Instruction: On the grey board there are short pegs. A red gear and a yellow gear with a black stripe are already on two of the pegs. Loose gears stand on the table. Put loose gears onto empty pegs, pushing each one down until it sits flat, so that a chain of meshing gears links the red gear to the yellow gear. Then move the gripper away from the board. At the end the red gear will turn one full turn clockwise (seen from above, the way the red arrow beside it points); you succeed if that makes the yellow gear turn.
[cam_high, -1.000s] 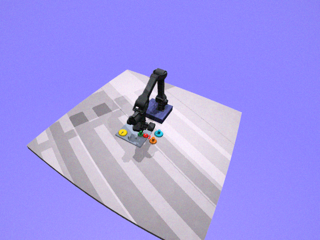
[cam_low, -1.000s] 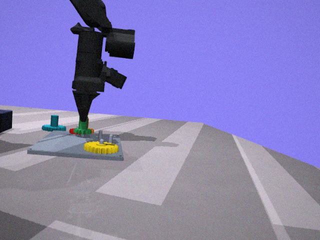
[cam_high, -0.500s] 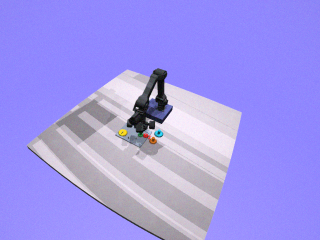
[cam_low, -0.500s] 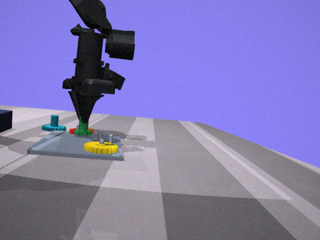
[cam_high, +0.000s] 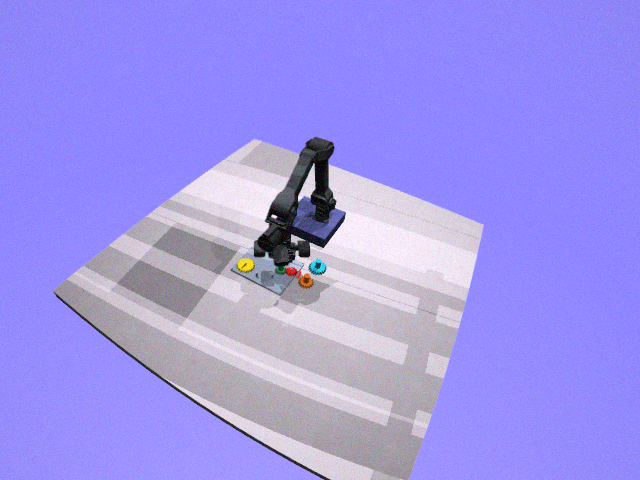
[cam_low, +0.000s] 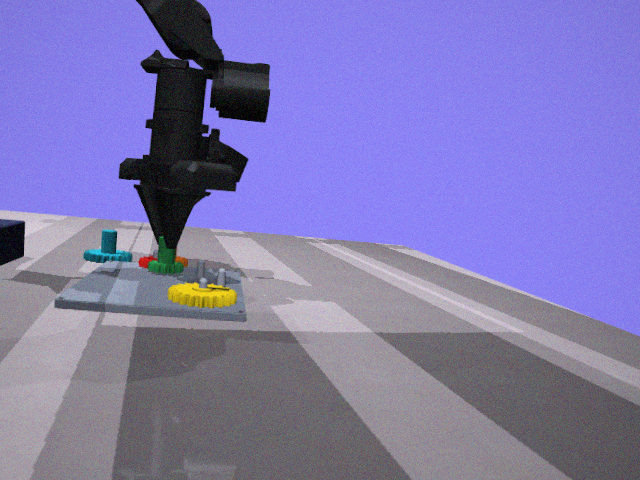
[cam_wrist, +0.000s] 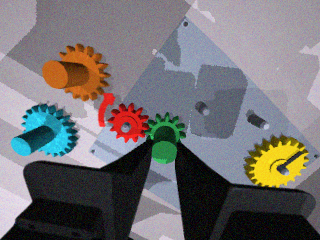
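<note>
Now: the green gear 1 cm below my gripper tip. Also, from my gripper tip: red arrow (6 cm to the left, 3 cm below, 1 cm behind); orange gear (10 cm to the left, 2 cm below, 1 cm ahead); red gear (4 cm to the left, 2 cm below, 1 cm behind).
</note>
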